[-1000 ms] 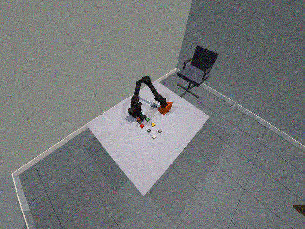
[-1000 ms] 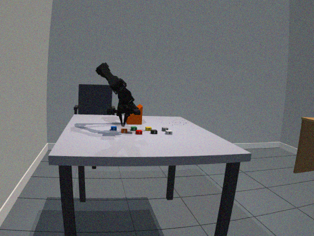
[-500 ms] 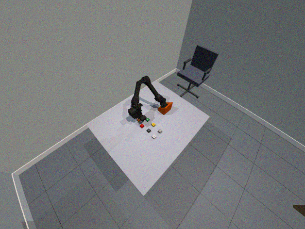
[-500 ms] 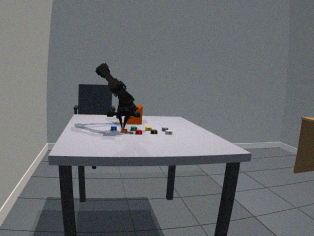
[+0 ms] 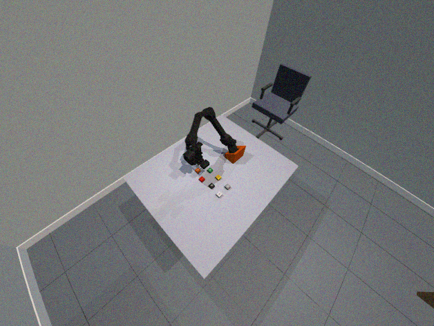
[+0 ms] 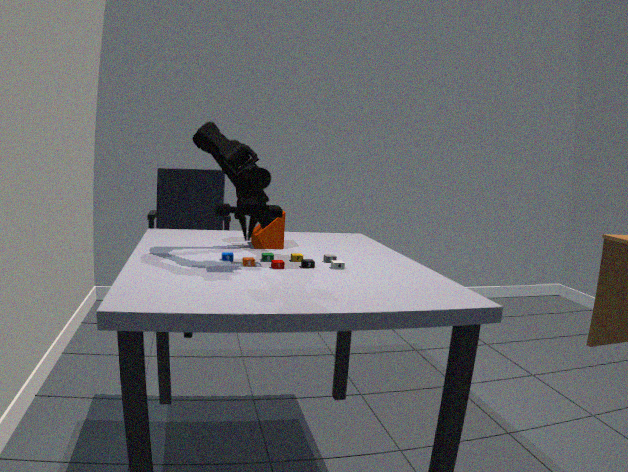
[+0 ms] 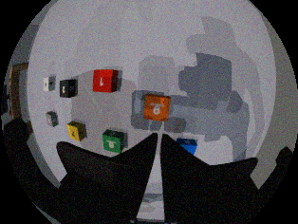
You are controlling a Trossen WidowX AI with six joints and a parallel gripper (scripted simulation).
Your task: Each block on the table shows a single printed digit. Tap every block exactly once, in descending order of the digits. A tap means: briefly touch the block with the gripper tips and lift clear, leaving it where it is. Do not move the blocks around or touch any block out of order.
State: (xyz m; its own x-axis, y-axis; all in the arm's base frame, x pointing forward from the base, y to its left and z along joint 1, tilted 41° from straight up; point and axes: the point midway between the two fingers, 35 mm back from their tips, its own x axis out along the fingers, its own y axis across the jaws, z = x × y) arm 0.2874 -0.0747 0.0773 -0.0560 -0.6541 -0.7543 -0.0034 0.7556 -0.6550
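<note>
Now: gripper tip 1 cm short of the orange block and 6 cm above it. From my gripper tip the other things lie so: green block 6 cm behind, 7 cm to the left, 6 cm below; blue block 5 cm behind, 5 cm to the right, 6 cm below; red block 4 cm ahead, 8 cm to the left, 6 cm below.
</note>
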